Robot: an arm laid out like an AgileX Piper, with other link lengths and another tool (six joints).
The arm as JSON. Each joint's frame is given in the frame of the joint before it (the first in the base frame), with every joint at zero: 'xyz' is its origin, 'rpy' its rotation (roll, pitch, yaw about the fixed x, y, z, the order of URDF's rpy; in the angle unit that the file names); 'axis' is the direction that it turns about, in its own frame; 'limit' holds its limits. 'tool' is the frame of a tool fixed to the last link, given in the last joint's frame.
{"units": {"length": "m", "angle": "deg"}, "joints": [
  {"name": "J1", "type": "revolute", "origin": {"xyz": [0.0, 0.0, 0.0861], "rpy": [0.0, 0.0, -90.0]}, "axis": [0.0, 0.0, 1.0], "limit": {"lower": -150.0, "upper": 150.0}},
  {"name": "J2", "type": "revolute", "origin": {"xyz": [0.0, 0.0, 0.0], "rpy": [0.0, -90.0, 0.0]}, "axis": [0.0, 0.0, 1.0], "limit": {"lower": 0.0, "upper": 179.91}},
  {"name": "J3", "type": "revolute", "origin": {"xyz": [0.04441, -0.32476, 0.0], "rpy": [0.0, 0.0, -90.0]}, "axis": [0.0, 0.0, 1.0], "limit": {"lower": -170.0, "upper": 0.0}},
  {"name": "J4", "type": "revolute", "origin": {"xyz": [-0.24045, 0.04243, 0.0], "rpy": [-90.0, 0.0, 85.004]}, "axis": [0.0, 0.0, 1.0], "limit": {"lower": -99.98, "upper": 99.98}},
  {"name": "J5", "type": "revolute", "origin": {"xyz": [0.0, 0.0, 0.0], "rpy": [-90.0, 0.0, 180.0]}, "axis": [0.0, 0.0, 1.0], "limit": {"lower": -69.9, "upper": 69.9}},
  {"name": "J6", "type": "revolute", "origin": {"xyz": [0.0, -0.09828, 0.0], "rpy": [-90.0, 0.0, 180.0]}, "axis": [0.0, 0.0, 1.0], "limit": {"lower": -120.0, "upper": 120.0}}
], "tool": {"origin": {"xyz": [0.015, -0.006, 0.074], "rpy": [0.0, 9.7, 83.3]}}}
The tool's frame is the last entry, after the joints.
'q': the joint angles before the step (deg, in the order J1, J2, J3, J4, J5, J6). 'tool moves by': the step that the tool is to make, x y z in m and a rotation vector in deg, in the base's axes. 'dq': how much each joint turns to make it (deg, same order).
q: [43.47, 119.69, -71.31, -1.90, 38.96, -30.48]
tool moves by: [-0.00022, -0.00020, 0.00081, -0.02, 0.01, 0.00]
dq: [0.00, -0.12, 0.00, -0.01, 0.14, 0.01]
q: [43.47, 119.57, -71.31, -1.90, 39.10, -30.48]
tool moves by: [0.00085, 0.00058, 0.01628, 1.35, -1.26, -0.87]
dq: [0.01, -2.23, 0.00, -0.01, 0.41, 0.88]
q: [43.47, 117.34, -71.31, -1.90, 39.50, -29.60]
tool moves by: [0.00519, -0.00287, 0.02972, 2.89, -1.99, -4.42]
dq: [-0.67, -3.92, -0.24, 0.05, 0.82, 3.77]
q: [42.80, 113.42, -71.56, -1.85, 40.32, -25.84]
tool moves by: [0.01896, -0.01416, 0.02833, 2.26, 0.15, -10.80]
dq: [-2.84, -2.37, -3.02, -0.01, 4.19, 8.07]
